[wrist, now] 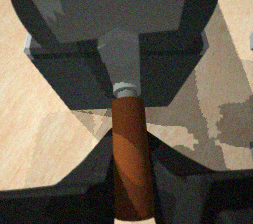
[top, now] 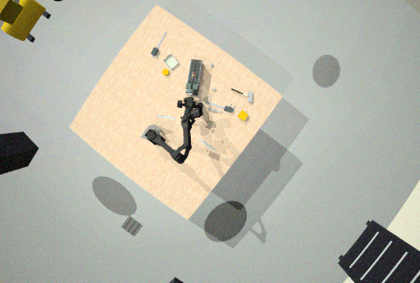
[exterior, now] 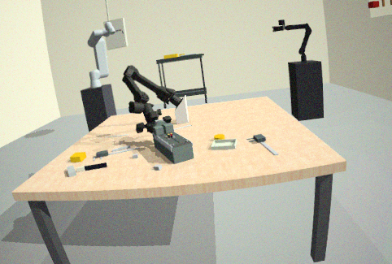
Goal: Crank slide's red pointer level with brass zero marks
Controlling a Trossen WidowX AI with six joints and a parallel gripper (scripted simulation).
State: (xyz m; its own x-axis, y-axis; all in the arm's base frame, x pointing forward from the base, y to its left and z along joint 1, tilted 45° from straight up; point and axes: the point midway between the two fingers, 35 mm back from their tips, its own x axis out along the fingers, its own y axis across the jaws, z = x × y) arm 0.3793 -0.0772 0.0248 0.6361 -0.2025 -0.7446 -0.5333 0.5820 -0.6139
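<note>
Now: gripper tip 4 cm below the crank. Also, from my gripper tip: red pointer (16 cm ahead, 10 cm to the left, 5 cm above); brown crank handle (3 cm above, 1 cm to the right, 1 cm behind); yellow disc (30 cm to the left, 3 cm ahead, 2 cm below).
</note>
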